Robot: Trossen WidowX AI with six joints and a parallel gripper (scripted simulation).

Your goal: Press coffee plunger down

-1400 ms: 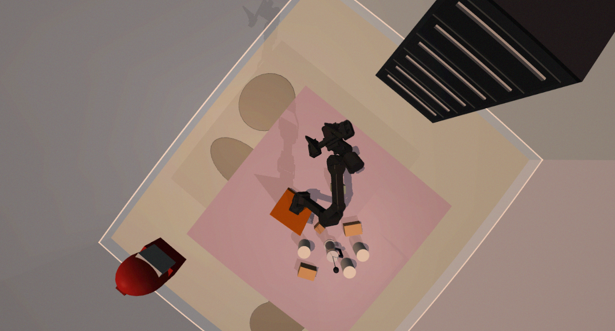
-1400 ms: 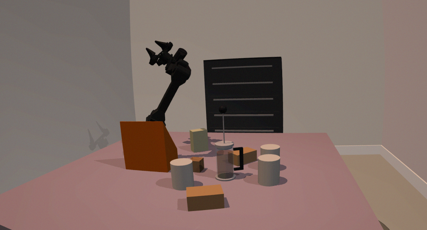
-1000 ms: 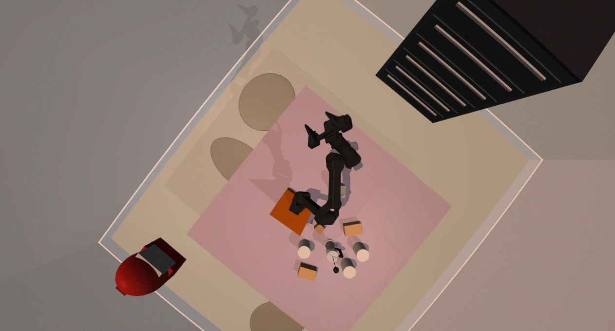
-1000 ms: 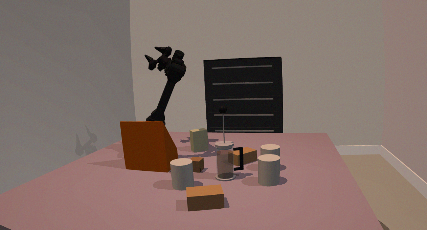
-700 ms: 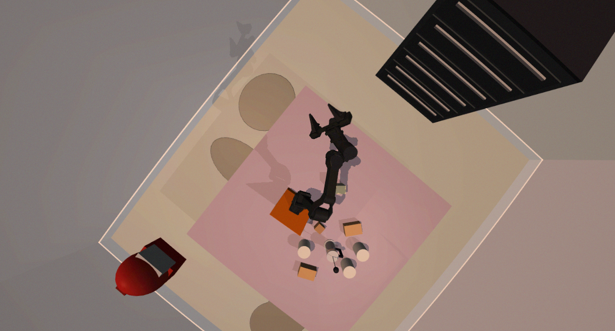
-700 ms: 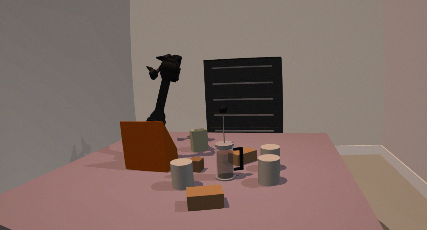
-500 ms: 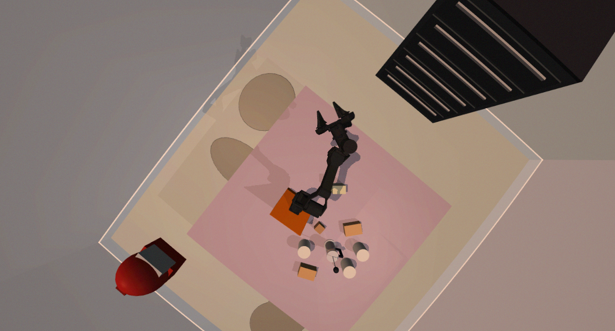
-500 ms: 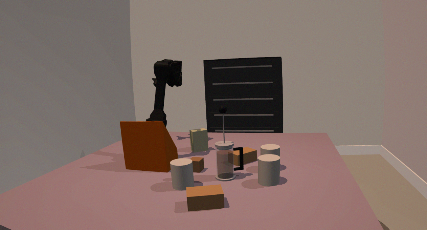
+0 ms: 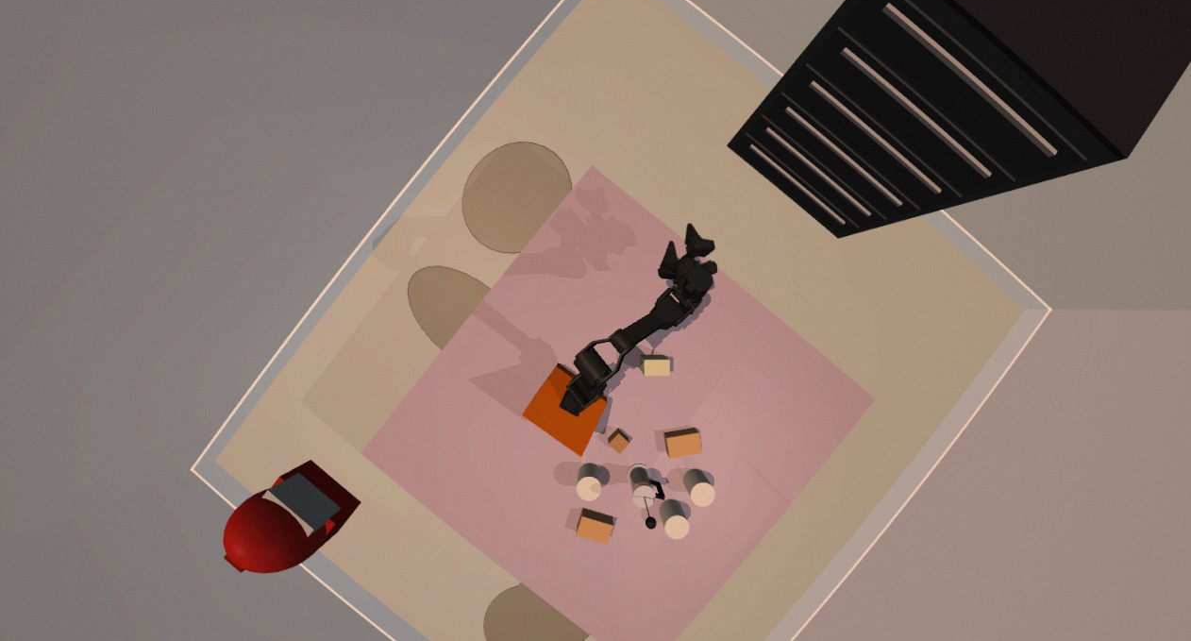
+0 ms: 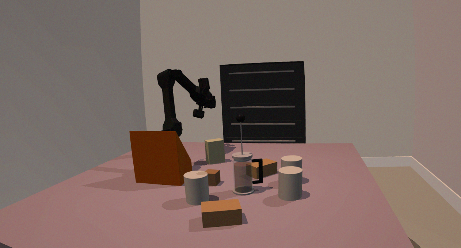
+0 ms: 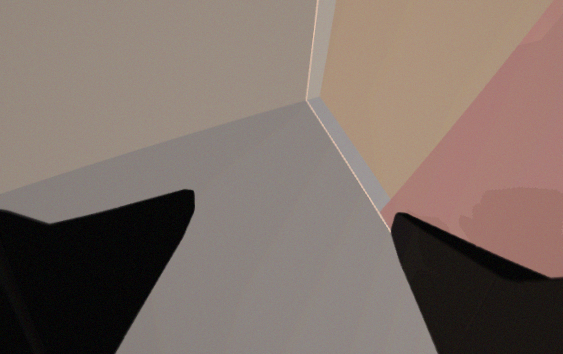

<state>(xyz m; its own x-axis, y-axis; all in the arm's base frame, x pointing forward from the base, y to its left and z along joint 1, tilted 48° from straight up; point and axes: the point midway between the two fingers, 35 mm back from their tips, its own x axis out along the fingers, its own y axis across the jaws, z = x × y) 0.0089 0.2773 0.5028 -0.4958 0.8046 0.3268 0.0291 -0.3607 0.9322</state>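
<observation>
Now: the glass coffee press 35 cm ahead of my gripper tip, 71 cm to the right of it and 11 cm below it.
</observation>
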